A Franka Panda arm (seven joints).
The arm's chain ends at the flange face. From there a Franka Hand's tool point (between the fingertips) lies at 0.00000 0.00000 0.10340 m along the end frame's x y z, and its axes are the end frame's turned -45 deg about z.
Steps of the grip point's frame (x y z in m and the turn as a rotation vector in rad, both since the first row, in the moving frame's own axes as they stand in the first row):
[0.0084 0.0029 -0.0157 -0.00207 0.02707 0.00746]
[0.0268 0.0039 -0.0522 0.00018 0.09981 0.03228]
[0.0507 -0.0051 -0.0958 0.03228 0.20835 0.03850]
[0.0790 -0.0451 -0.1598 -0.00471 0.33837 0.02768]
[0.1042 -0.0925 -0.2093 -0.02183 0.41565 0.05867]
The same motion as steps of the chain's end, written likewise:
[0.0059 -0.0021 -0.0157 0.01768 0.02061 0.00746]
[0.0143 -0.0090 -0.0517 0.07070 0.07045 0.03228]
[0.0191 -0.0222 -0.0935 0.17015 0.12450 0.03850]
[-0.0010 -0.0642 -0.1539 0.23593 0.24259 0.02768]
[-0.0236 -0.1121 -0.2005 0.27847 0.30935 0.05867]

